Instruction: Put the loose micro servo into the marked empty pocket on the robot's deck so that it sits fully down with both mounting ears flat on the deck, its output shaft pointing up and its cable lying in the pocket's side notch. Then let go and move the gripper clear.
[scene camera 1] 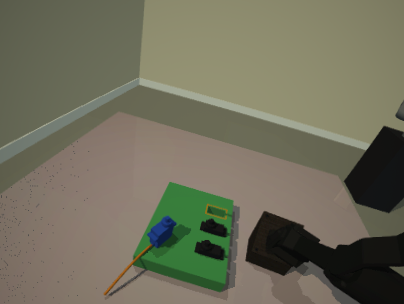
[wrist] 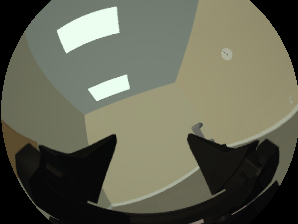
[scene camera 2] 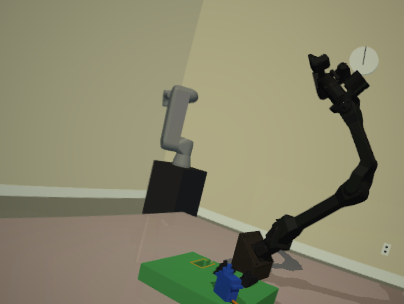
Path:
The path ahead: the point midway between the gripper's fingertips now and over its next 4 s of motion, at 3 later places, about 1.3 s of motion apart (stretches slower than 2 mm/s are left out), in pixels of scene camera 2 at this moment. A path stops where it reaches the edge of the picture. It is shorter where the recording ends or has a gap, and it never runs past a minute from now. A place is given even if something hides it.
My gripper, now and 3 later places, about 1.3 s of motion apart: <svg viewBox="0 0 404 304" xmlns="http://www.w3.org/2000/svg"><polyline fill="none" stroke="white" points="311,63 218,93 226,242 232,280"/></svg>

